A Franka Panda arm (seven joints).
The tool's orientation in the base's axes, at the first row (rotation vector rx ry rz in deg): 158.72 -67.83 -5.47
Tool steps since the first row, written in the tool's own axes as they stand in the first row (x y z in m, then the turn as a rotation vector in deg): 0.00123 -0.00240 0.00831 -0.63 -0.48 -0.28; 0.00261 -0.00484 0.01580 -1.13 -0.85 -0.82; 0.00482 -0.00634 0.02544 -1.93 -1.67 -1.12; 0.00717 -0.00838 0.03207 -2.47 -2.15 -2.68; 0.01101 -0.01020 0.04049 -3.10 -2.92 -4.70; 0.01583 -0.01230 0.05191 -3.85 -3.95 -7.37; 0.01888 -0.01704 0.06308 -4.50 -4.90 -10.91; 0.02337 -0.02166 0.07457 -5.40 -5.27 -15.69
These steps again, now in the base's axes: 0.00167 -0.00001 -0.00858 -0.06 0.81 0.21; 0.00356 -0.00003 -0.01635 -0.08 1.47 0.70; 0.00512 -0.00149 -0.02612 -0.02 2.64 0.89; 0.00748 -0.00240 -0.03299 0.12 3.50 2.37; 0.01053 -0.00471 -0.04161 0.45 4.67 4.26; 0.01413 -0.00781 -0.05325 0.96 6.17 6.77; 0.01842 -0.00780 -0.06501 1.57 7.61 10.14; 0.02358 -0.00894 -0.07707 1.73 8.96 14.83
